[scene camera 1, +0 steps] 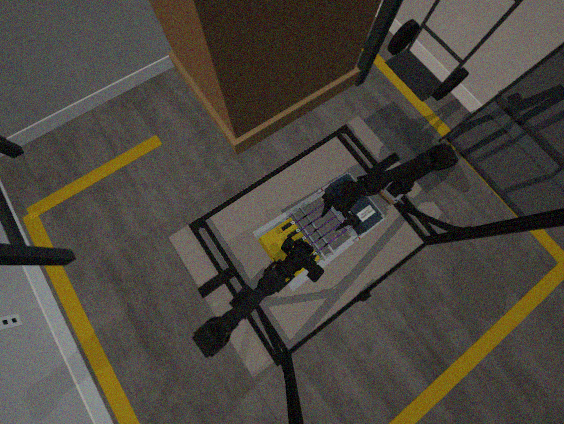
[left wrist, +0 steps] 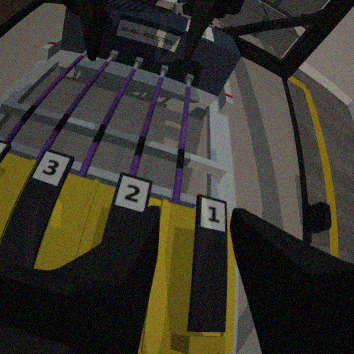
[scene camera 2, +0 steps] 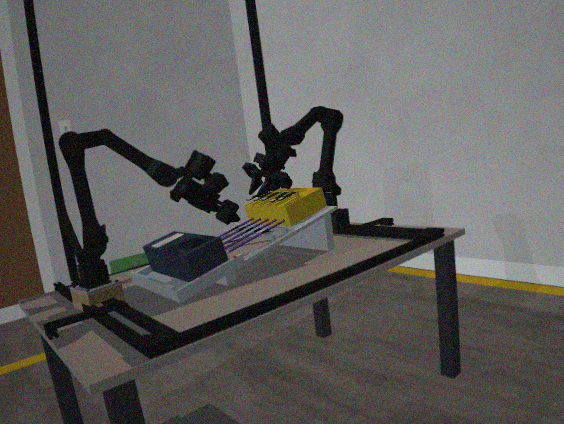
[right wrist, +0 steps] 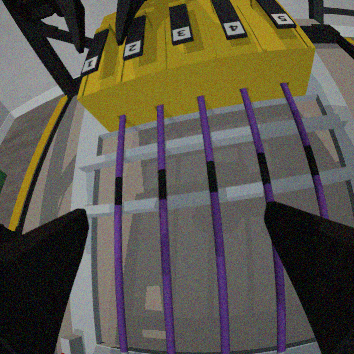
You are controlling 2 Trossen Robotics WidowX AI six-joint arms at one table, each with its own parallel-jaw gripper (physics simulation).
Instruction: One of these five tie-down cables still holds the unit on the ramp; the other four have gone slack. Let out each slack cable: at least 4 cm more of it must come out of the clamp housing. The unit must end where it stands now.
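Note:
The dark blue unit (scene camera 1: 378, 216) (scene camera 2: 185, 255) (left wrist: 220, 60) sits low on the pale ramp (scene camera 2: 317, 239) (left wrist: 221, 135). The yellow clamp housing (scene camera 1: 272, 240) (scene camera 2: 306, 202) (right wrist: 200, 75) is at the top, with black levers numbered 1 to 5. Purple cables (left wrist: 186, 115) (right wrist: 119, 250), each with a black band, run between them; all look nearly straight, so slack is unclear. My left gripper (left wrist: 195, 216) (right wrist: 98, 47) is part open and empty; in the left wrist view its fingers flank lever 1 (left wrist: 210, 275) and partly hide lever 2. My right gripper (left wrist: 136, 57) (right wrist: 177, 216) is wide open over the cables near the unit.
A black frame (scene camera 2: 280, 296) runs around the wooden table. A green block (scene camera 2: 127, 263) shows beyond the unit in scene camera 2. A brown cabinet (scene camera 1: 285, 65) and a hand truck (scene camera 1: 417, 75) stand on the floor away from the table.

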